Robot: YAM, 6 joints.
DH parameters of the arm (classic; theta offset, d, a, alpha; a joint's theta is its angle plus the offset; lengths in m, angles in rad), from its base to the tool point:
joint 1: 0 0.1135 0.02 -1.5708
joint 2: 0 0 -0.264 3.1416
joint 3: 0.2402 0 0.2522 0
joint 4: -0.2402 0 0.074 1.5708
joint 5: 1.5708 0 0 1.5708
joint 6: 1.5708 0.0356 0 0
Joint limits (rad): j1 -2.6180..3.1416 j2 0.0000..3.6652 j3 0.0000..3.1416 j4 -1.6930..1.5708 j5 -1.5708..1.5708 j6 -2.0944..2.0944
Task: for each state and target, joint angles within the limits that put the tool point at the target. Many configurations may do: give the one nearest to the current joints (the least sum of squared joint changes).
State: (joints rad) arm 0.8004 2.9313 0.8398 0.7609 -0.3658 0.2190
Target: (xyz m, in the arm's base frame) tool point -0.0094 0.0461 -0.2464
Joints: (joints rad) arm 1.3042 3.5084 0.8662 0.6907 -0.6385 0.2190
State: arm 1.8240 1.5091 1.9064 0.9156 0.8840 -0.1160
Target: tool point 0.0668 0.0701 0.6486
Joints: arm 1.1350 1.2426 1.8785 0.9853 1.0550 -0.1160
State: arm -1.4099 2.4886 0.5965 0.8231 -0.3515 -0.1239
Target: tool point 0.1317 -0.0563 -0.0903
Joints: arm -0.5314 2.6455 0.3653 0.7469 -0.5370 -0.1239
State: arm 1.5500 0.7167 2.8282 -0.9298 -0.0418 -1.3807
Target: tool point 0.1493 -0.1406 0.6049
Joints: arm 2.3689 0.8278 2.6719 -1.0596 0.1000 -1.3807
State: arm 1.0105 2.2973 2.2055 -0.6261 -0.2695 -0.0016
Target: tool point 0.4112 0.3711 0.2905
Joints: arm 0.7189 2.3903 2.3545 -0.4891 -0.2409 -0.0016
